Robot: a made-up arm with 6 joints.
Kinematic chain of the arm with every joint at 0, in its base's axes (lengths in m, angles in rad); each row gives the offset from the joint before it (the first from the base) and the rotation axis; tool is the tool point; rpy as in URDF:
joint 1: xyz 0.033 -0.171 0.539 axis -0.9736 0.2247 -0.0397
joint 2: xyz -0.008 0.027 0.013 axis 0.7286 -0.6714 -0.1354
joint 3: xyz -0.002 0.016 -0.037 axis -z
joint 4: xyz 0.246 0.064 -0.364 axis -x
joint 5: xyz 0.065 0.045 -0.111 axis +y
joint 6: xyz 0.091 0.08 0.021 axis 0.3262 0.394 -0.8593
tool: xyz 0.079 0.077 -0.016 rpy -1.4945 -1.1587 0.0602
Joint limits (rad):
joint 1: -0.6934..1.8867
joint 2: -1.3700..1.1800
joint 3: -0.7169..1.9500
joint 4: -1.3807..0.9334
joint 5: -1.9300..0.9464
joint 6: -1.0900..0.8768
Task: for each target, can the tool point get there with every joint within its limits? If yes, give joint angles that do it. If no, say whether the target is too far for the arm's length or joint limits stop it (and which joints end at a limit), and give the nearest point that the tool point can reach.
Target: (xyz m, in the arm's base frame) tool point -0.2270 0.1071 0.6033
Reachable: no: joint limits stop it (at a limit: joint 1, joint 3, joint 5) | nearest point -0.0626 0.1984 0.3787 | short by 0.293 m
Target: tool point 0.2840 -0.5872 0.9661
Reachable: yes | joints 1.2400 -1.1691 1.3829 -1.0710 0.5702 0.6861
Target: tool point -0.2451 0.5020 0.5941
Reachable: no: joint limits stop it (at a limit: joint 1, joint 3, joint 5) | nearest point -0.0344 0.4514 0.4694 | short by 0.250 m
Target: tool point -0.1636 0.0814 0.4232
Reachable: no: joint limits stop it (at a limit: joint 1, joint 3, joint 5) | nearest point -0.1250 0.1076 0.3158 | short by 0.117 m
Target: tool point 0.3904 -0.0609 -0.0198
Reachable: yes | joints 0.0601 -0.1950 0.2648 0.3552 -0.9245 -0.5389
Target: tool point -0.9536 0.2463 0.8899
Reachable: no: too far | nearest point -0.4759 -0.2974 0.8904 | short by 0.724 m
